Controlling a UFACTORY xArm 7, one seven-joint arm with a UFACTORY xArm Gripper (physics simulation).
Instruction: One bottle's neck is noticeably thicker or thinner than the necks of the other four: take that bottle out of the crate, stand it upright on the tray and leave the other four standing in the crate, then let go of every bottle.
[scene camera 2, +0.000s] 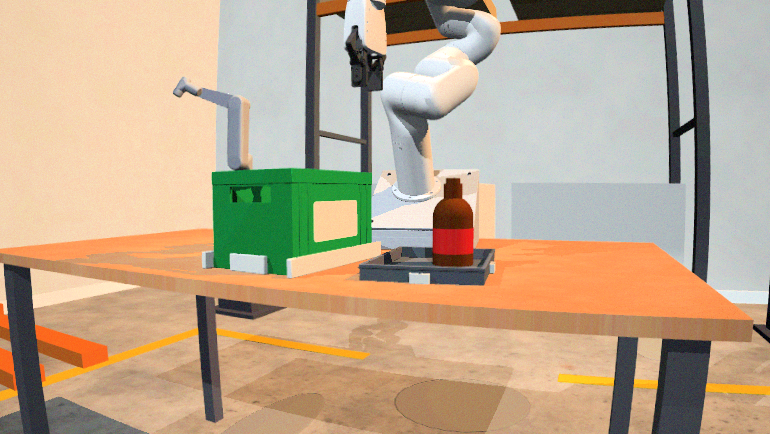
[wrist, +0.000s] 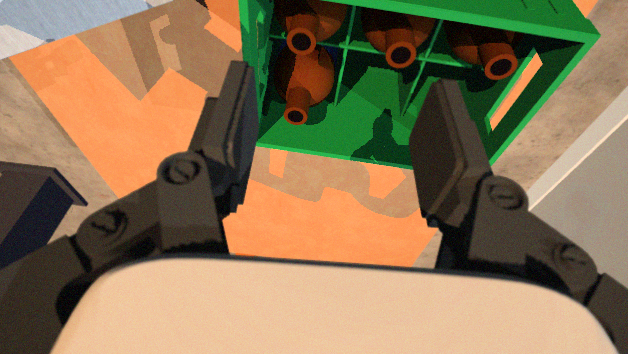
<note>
I see my gripper (scene camera 2: 367, 88), a bottle (scene camera 2: 453, 220), a bottle (wrist: 398, 36) and a bottle (wrist: 303, 81).
My gripper shows as well in the wrist view (wrist: 338, 102).
</note>
